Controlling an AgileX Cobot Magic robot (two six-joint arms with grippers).
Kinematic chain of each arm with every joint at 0, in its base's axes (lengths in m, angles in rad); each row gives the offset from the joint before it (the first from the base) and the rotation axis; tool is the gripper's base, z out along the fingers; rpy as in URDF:
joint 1: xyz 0 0 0.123 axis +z
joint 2: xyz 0 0 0 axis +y
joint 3: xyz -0.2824 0 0.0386 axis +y
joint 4: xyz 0.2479 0 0.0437 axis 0.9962 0 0.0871
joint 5: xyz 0 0 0 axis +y
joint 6: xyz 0.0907 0 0.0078 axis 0.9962 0 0.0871
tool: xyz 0 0 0 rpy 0 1.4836 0
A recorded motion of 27 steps. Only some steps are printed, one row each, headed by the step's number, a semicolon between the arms.
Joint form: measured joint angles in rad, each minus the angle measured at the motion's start. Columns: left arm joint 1, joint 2, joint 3, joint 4, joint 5, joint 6; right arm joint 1, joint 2, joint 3, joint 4, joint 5, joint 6.
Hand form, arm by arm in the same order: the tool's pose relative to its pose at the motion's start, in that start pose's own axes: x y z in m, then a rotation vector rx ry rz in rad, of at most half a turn. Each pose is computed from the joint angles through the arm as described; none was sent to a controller.
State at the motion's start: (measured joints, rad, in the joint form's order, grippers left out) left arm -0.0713 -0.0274 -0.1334 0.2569 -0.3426 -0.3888; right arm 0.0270 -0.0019 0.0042 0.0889 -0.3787 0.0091
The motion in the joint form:
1: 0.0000 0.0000 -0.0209 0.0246 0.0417 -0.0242; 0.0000 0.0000 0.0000 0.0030 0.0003 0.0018
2: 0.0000 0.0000 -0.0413 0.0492 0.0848 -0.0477; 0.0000 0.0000 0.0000 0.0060 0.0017 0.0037
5: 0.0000 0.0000 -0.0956 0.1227 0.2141 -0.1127; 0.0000 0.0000 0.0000 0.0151 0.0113 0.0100
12: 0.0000 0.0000 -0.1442 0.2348 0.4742 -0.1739; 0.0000 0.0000 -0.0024 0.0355 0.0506 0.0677
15: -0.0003 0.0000 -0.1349 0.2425 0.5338 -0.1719; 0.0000 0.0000 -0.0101 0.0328 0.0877 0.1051
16: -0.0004 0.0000 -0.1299 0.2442 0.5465 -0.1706; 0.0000 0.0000 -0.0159 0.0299 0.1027 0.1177
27: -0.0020 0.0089 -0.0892 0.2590 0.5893 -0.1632; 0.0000 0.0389 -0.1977 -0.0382 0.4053 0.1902
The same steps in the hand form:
1: -0.0032 -0.0001 0.0012 -0.0061 0.0208 0.0009; 0.0000 -0.0001 0.0000 0.0011 0.0003 0.0046
2: -0.0062 0.0001 0.0022 -0.0148 0.0428 0.0027; 0.0002 -0.0002 0.0000 0.0022 0.0017 0.0093
5: -0.0134 0.0019 0.0040 -0.0534 0.1107 0.0137; 0.0010 -0.0005 0.0000 0.0057 0.0112 0.0241
12: -0.0104 0.0122 0.0010 -0.1790 0.2865 0.0674; 0.0038 -0.0010 0.0001 0.0141 0.0477 0.1011
15: -0.0033 0.0157 -0.0015 -0.2127 0.3453 0.0771; 0.0046 -0.0006 0.0004 0.0146 0.0770 0.1364
16: -0.0008 0.0166 -0.0022 -0.2200 0.3609 0.0801; 0.0041 -0.0003 0.0008 0.0139 0.0862 0.1465
27: 0.0161 0.0208 -0.0059 -0.2454 0.4467 0.1025; -0.0256 0.0059 0.0119 0.0082 0.2475 0.1536

